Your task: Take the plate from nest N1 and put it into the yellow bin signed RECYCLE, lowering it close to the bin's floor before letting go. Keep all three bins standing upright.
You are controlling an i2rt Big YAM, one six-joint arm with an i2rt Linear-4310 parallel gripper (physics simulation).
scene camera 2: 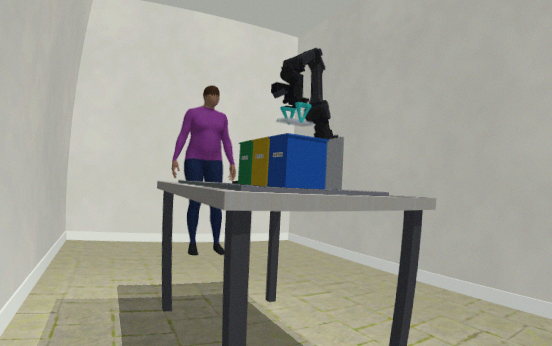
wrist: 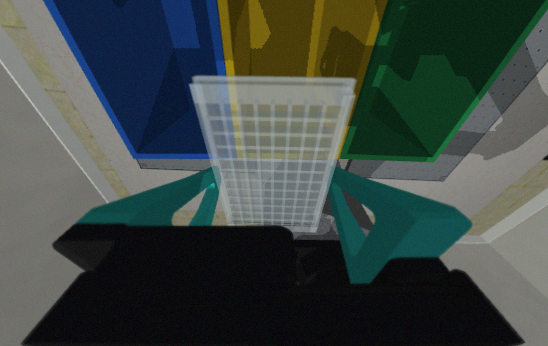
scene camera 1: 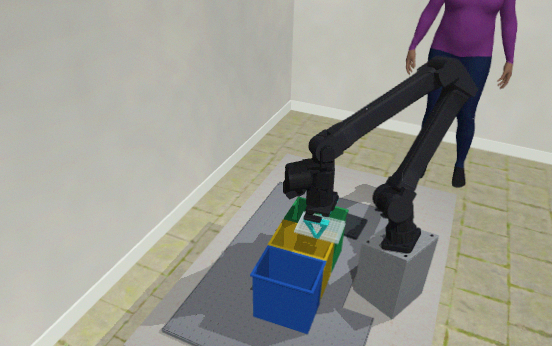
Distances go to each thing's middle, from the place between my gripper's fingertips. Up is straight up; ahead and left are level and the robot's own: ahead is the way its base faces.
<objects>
The plate (scene camera 1: 333, 232) is 1 cm above my hand. The rest, counted from my hand: blue bin (scene camera 1: 287, 286) 17 cm below, 12 cm to the left, 4 cm ahead; green bin (wrist: 427, 73) 17 cm below, 14 cm to the right, 8 cm ahead; yellow bin (scene camera 1: 284, 237) 17 cm below, 6 cm ahead, 1 cm to the right.
</objects>
